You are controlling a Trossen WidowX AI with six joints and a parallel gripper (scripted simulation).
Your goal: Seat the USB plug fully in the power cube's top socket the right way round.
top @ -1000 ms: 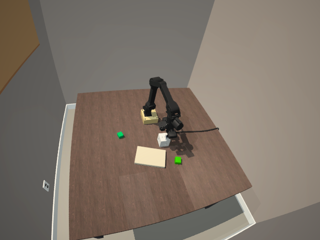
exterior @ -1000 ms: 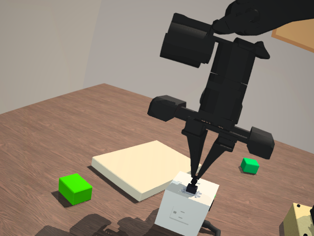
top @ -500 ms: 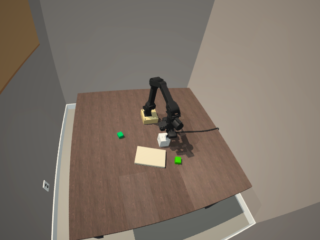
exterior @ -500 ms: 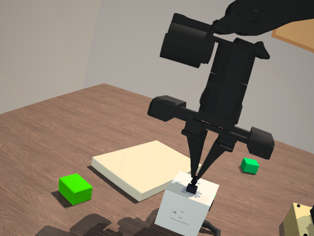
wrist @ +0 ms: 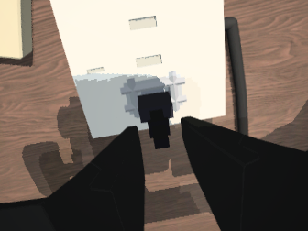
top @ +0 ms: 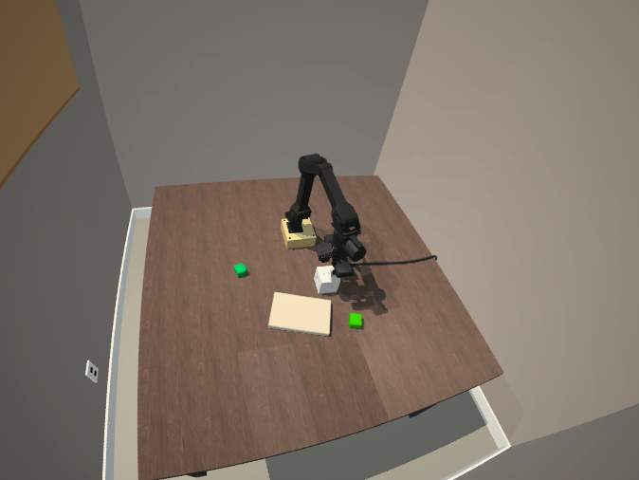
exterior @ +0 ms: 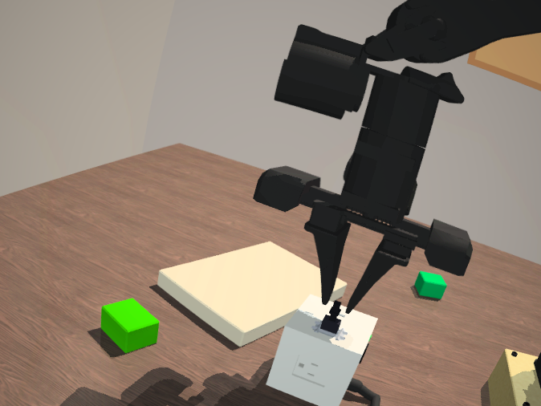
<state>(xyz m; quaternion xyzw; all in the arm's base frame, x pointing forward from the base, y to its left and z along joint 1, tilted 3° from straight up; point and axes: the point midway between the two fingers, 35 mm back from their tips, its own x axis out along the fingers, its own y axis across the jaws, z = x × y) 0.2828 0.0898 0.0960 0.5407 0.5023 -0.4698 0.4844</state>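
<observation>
Now: the black USB plug 10 mm below my gripper tip. The rest, counted from my gripper tip: USB socket: 30 mm below; then cream flat slab: 150 mm to the right, 120 mm ahead, 90 mm below.
</observation>
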